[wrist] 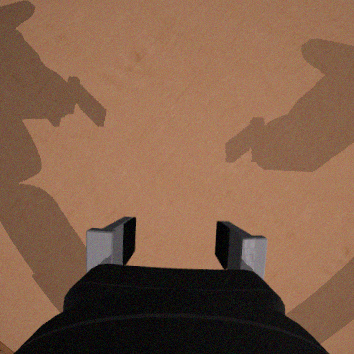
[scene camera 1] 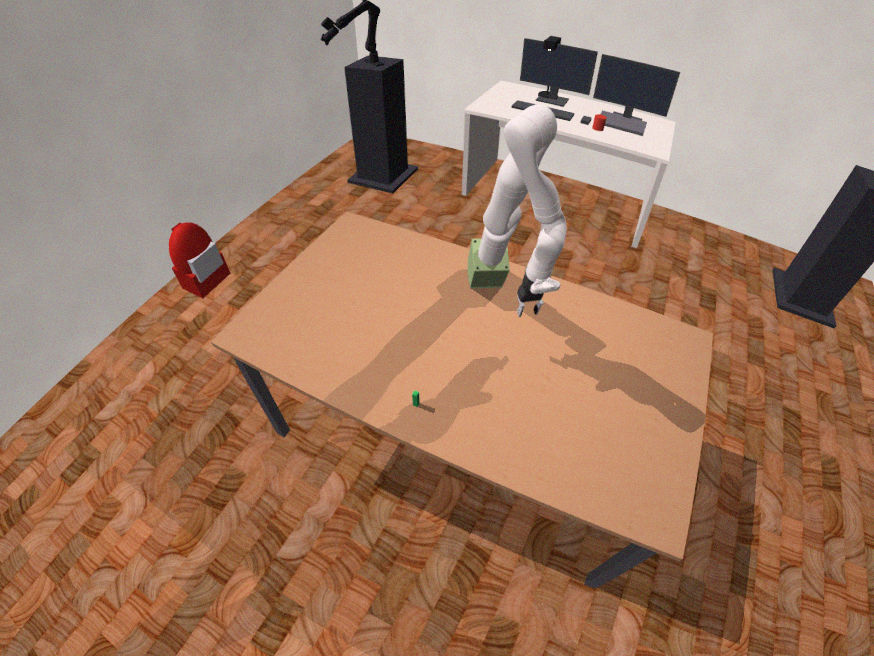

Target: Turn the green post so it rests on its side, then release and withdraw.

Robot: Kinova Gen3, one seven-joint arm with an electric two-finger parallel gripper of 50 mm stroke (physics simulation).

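The green post [scene camera 1: 415, 398] is small and stands upright on the brown table [scene camera 1: 296, 303], near the table's long front edge in the scene view. It does not show in the wrist view. My gripper [scene camera 1: 528, 310] [wrist: 175, 236] is open and empty, with its fingers pointing down. It hangs above the back part of the table, close to the arm's base and well apart from the post.
The arm stands on a green base block [scene camera 1: 487, 276] at the table's back edge. Shadows of the arm fall across the table. Behind it are a white desk [scene camera 1: 564, 130] with two monitors, a dark pedestal [scene camera 1: 377, 123] and a red backpack [scene camera 1: 189, 247].
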